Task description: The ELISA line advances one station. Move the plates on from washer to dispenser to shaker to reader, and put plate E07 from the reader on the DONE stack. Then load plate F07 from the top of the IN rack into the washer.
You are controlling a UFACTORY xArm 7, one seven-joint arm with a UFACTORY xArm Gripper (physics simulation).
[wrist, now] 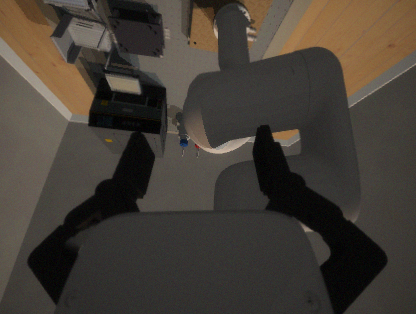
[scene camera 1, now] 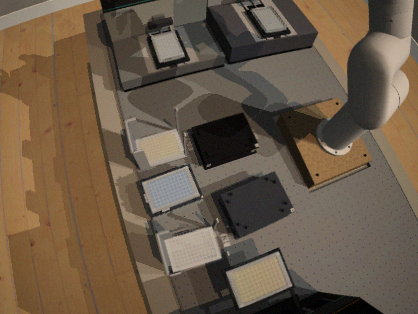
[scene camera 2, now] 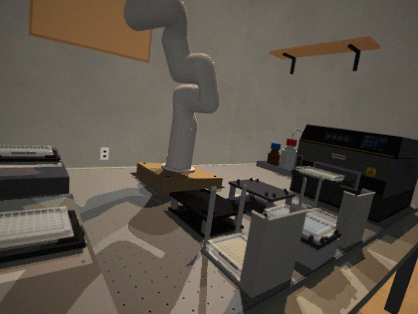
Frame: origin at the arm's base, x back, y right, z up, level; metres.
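Seen in the pictures: gripper, fingertip midpoint: (wrist: 201, 141); arm's base at its link origin: (wrist: 231, 24) (scene camera 1: 333, 137) (scene camera 2: 178, 169).
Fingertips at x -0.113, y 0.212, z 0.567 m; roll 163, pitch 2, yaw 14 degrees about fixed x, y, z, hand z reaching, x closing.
Pixels of each thing's top centre, then the offset from my fingertips to it. "*": a spot on its surface instead.
- pale yellow plate at its top centre: (scene camera 1: 260, 279) (scene camera 2: 319, 171) (wrist: 123, 85) dx -0.293, dy -0.481, dz -0.478 m
- black reader at its top centre: (scene camera 2: 366, 132) (wrist: 132, 145) dx -0.302, dy -0.788, dz -0.334 m
- blue plate at its top centre: (scene camera 2: 299, 217) (scene camera 1: 170, 188) dx -0.405, dy -0.197, dz -0.536 m
- cream plate at its top centre: (scene camera 2: 245, 252) (scene camera 1: 159, 146) dx -0.395, dy -0.052, dz -0.583 m
- DONE rack at a spot on its surface: (scene camera 2: 275, 252) * dx -0.463, dy -0.034, dz -0.538 m
- black raised platform at its top centre: (scene camera 2: 204, 197) (scene camera 1: 229, 134) dx -0.199, dy -0.100, dz -0.553 m
My gripper (wrist: 201, 141) is open and empty, high above the bench; neither scene view shows it. A pale yellow plate (scene camera 1: 259, 279) (scene camera 2: 320, 174) (wrist: 124, 84) sits on the extended tray of the black reader (scene camera 2: 372, 165) (wrist: 129, 111). A blue plate (scene camera 1: 171, 189) sits on the shaker between the racks. White plates (scene camera 1: 192, 250) (wrist: 89, 33) stand in the IN rack. A cream plate (scene camera 1: 159, 146) (scene camera 2: 231, 249) lies in the DONE rack (scene camera 2: 275, 252). Two clear-white plates (scene camera 1: 167, 46) (scene camera 1: 268, 20) sit on the two far machines; which is the washer is unclear. Plate labels are unreadable.
A black raised platform (scene camera 1: 225, 140) and a dark grey one (scene camera 1: 256, 204) stand beside the racks. The arm's wooden base (scene camera 1: 300, 145) (scene camera 2: 150, 180) is behind them. Bottles (scene camera 2: 289, 156) stand beside the reader. A wall shelf (scene camera 2: 325, 47) hangs above.
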